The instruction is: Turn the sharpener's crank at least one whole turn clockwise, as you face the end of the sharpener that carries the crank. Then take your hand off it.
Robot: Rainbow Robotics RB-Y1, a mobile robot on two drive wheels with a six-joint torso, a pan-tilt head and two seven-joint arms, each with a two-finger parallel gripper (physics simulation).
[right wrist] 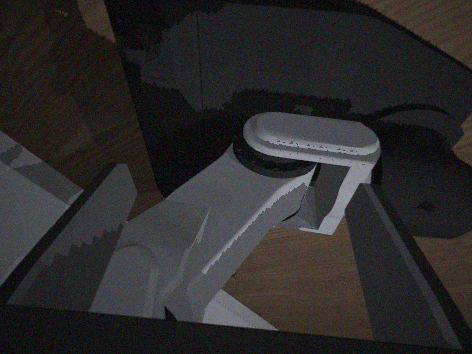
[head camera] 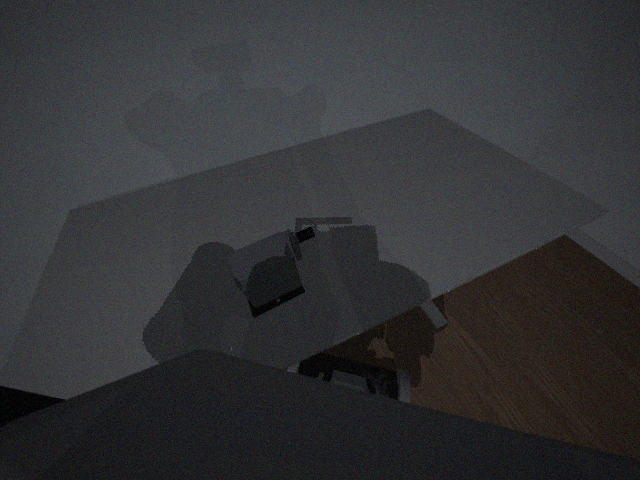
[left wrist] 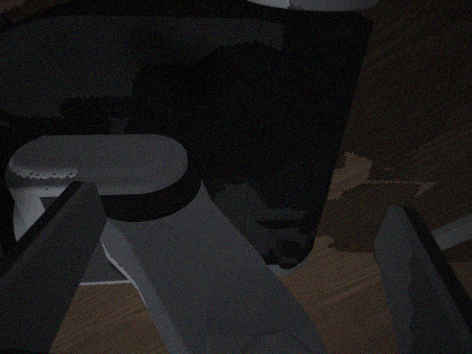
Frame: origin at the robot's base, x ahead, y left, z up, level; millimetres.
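Seen in the pictures: left gripper, between the fingertips: [left wrist: 238, 212]; right gripper, between the fingertips: [right wrist: 240, 187].
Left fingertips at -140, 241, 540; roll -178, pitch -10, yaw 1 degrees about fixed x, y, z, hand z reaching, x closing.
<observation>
Offsets run from my left fingertips to a thing's top centre, as dx, dy, dz. "*": to the spot under its first point. Level surfaces: height alone.
The sharpener @(* +174, -61, +489) [head camera: 273, 281] is a small dark grey block on a black base, standing on the grey table @(dz +410) [head camera: 465, 170] near the middle of the head camera view. Its crank @(+264, -109, +551) [head camera: 305, 234] shows a black handle at the sharpener's upper right end. The scene is dim and shadow covers that part of the table, so the crank arm is hard to make out. My left gripper [left wrist: 238, 212] is open with nothing between its fingertips. My right gripper [right wrist: 240, 187] is open and empty too. Neither gripper shows in the head camera view, and neither wrist view shows the sharpener.
Brown wooden floor @(dz -541) [head camera: 527, 351] lies beyond the table's lower right edge. A pale strip [head camera: 434, 315] shows beside that edge. A dark grey part of my body [head camera: 310, 428] fills the bottom of the head camera view. My pale torso links [left wrist: 200, 270] [right wrist: 195, 200] show in both wrist views.
</observation>
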